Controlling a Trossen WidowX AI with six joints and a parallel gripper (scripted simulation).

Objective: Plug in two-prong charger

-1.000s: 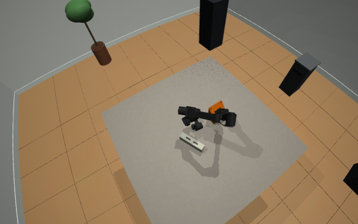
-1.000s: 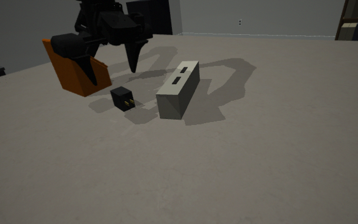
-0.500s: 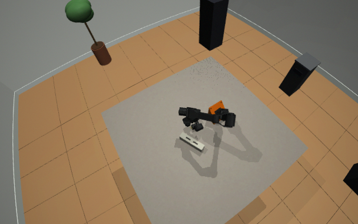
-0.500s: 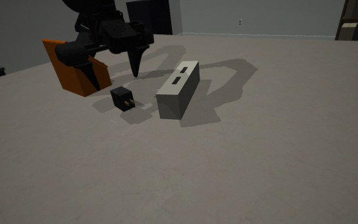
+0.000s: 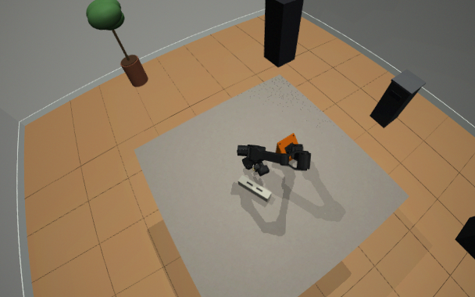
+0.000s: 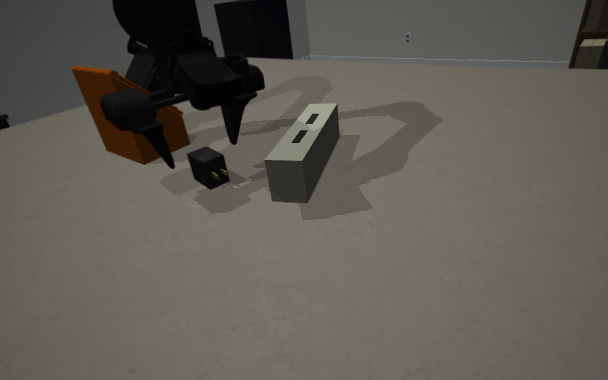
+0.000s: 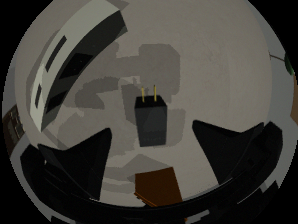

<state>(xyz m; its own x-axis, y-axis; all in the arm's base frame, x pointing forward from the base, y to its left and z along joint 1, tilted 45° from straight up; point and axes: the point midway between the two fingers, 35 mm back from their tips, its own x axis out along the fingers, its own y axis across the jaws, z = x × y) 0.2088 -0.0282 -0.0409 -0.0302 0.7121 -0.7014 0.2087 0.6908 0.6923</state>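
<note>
Now: the two-prong charger 2 cm below my gripper tip and 2 cm ahead of it.
</note>
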